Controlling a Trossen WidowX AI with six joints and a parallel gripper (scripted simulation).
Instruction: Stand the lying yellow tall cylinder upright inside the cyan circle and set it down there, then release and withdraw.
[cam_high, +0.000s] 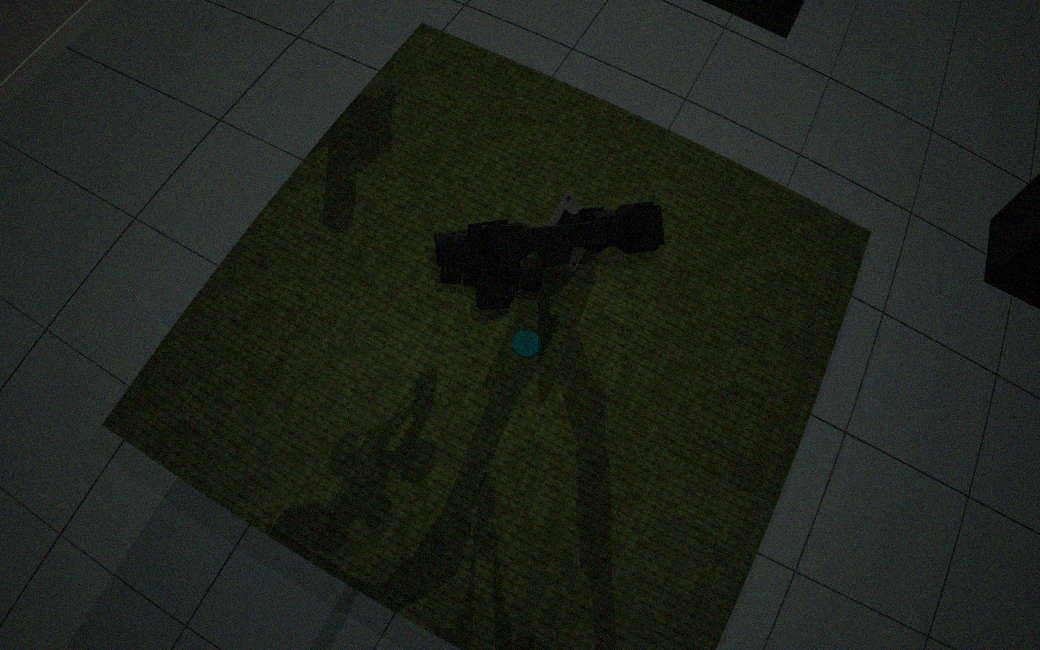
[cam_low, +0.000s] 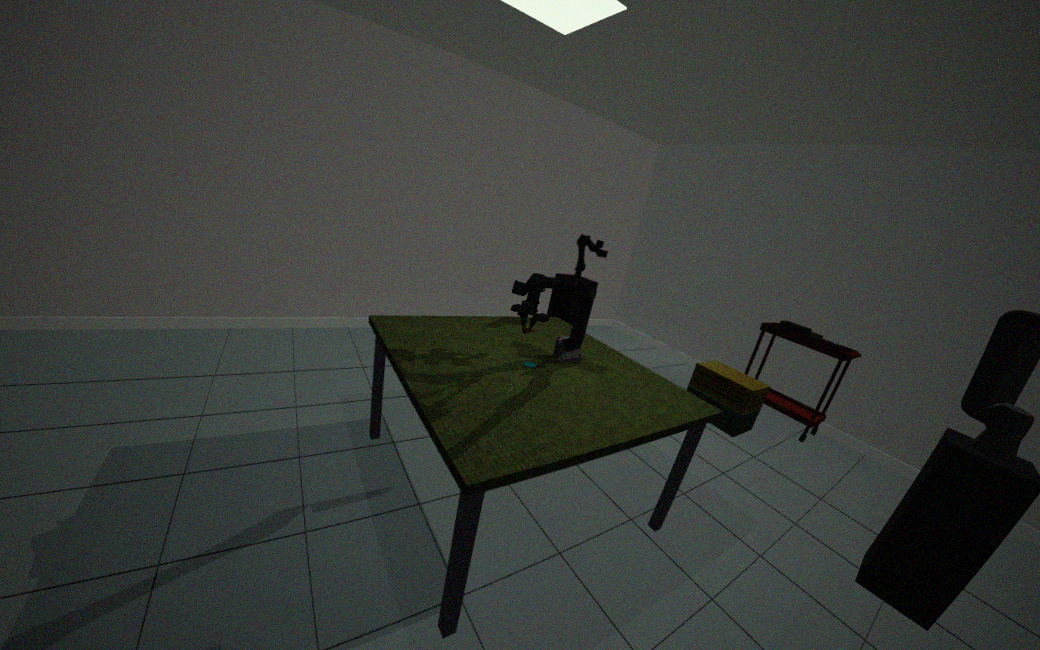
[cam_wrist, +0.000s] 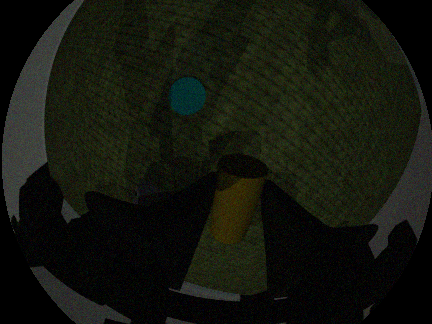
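Now: gripper tip 2 cm past the yellow tall cylinder and 1 cm to the left of it. Also, from my gripper tip: cyan circle (14 cm below, 9 cm to the left, 1 cm ahead).
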